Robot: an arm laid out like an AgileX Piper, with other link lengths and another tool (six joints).
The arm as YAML. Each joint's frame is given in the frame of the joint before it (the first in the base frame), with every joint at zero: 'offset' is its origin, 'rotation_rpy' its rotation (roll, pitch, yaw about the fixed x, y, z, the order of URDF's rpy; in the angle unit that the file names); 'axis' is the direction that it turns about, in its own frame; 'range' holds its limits. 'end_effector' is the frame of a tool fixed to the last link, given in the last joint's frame.
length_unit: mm
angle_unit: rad
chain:
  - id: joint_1
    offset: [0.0, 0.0, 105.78]
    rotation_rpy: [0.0, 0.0, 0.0]
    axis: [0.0, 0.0, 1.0]
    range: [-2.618, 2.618]
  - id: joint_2
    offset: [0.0, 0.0, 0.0]
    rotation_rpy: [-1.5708, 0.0, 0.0]
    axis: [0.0, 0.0, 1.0]
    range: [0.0, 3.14]
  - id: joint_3
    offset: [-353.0, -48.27, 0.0]
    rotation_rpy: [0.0, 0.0, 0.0]
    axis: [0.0, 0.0, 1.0]
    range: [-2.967, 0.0]
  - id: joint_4
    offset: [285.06, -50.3, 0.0]
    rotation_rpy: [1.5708, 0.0, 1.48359]
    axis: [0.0, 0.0, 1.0]
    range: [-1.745, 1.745]
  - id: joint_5
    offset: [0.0, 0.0, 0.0]
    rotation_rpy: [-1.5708, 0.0, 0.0]
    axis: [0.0, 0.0, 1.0]
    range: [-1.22, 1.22]
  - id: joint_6
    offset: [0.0, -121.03, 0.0]
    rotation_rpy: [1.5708, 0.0, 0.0]
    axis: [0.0, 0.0, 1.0]
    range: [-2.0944, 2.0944]
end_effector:
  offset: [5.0, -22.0, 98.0]
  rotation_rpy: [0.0, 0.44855, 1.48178]
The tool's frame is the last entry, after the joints.
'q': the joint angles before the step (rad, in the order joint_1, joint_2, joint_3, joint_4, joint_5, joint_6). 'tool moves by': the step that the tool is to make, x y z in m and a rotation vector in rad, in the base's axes. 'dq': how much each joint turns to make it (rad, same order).
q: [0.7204, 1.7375, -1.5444, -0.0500, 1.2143, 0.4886]
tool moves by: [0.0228, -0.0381, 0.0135, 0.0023, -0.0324, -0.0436]
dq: [-0.0978, -0.0304, 0.0002, -0.0037, 0.0007, -0.0560]
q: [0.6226, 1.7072, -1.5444, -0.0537, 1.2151, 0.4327]
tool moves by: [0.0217, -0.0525, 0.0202, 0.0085, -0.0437, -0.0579]
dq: [-0.1317, -0.0464, -0.0002, 0.0074, 0.0013, -0.0779]
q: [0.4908, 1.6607, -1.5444, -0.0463, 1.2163, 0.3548]
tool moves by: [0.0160, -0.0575, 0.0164, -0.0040, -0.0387, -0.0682]
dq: [-0.1402, -0.0377, -0.0003, 0.0064, 0.0012, -0.0766]
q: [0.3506, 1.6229, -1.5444, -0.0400, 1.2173, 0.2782]
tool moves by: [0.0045, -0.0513, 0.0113, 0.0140, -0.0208, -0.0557]
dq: [-0.1385, -0.0361, 0.0097, 0.0400, 0.0009, -0.0881]
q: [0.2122, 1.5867, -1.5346, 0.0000, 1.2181, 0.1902]
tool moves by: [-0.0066, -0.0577, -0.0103, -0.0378, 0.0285, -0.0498]
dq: [-0.1354, -0.0223, 0.0560, 0.0000, 0.0000, -0.0918]
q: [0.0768, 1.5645, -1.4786, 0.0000, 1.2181, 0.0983]
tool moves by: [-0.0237, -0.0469, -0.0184, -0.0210, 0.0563, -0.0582]
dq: [-0.1174, -0.0352, 0.0926, 0.0000, -0.0008, -0.0624]
